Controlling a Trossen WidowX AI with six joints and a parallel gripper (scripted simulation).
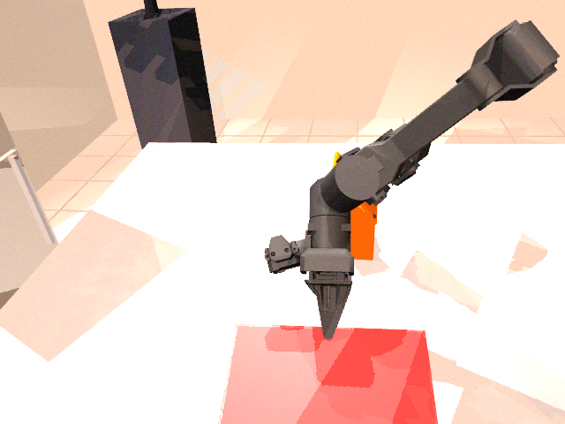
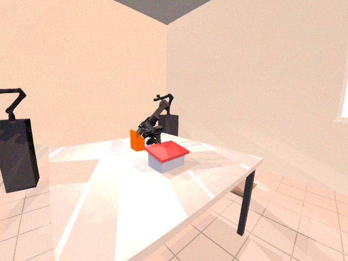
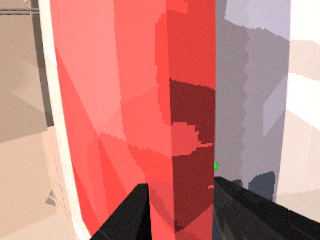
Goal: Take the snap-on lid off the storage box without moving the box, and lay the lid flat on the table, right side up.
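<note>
Right now the lid is 80 mm ahead of my gripper tip, 10 mm to the left of it and 10 mm below it. Round my gripper tip: grey storage box: 70 mm below, 70 mm ahead, 10 mm to the left.
</note>
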